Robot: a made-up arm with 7 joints.
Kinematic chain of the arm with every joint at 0, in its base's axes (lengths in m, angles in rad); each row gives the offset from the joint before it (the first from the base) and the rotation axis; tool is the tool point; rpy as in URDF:
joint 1: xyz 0 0 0.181 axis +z
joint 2: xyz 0 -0.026 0.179 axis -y
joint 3: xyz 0 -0.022 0.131 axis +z
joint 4: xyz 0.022 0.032 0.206 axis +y
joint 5: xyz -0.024 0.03 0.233 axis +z
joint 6: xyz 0 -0.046 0.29 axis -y
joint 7: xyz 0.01 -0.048 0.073 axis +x
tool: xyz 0 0 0 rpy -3.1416 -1.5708 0
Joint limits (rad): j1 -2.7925..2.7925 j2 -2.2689..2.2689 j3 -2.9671..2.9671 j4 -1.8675..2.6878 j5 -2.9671..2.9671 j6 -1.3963..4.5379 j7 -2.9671..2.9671
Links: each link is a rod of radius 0.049 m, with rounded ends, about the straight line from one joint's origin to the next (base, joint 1, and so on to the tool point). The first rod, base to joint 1, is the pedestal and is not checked.
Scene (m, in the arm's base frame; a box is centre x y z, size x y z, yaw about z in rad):
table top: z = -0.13
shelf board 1: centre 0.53 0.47 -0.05 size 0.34 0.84 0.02 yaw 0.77
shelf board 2: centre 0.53 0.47 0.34 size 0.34 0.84 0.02 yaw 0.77
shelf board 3: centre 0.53 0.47 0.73 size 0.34 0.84 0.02 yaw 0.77
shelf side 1: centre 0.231 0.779 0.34 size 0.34 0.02 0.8 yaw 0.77
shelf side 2: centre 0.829 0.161 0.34 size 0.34 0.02 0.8 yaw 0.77
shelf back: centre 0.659 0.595 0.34 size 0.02 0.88 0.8 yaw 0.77
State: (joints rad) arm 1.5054 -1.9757 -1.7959 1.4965 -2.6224 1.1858 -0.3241
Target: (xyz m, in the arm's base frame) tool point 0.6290 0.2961 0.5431
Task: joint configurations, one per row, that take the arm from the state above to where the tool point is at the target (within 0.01 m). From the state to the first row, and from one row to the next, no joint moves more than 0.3 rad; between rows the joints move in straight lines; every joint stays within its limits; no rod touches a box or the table.
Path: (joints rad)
1: 1.6433 -1.8951 -1.6957 1.7762 -2.6871 1.2782 -0.3241
2: 1.7812 -1.8145 -1.5956 2.0560 -2.7518 1.3707 -0.3241
3: 1.9191 -1.7339 -1.4954 2.3357 -2.8165 1.4631 -0.3241
4: 1.8836 -1.7658 -1.7836 2.3201 -2.8225 1.4298 -0.3241
5: 1.8480 -1.7978 -2.0718 2.3045 -2.8284 1.3964 -0.3241
6: 1.8125 -1.8298 -2.3599 2.2888 -2.8344 1.3630 -0.3241
7: 1.7125 -1.7908 -2.3226 2.0763 -2.7772 1.2997 -0.3241
8: 1.6125 -1.7518 -2.2853 1.8638 -2.7200 1.2363 -0.3241
9: 1.5126 -1.7128 -2.2479 1.6512 -2.6628 1.1729 -0.3241

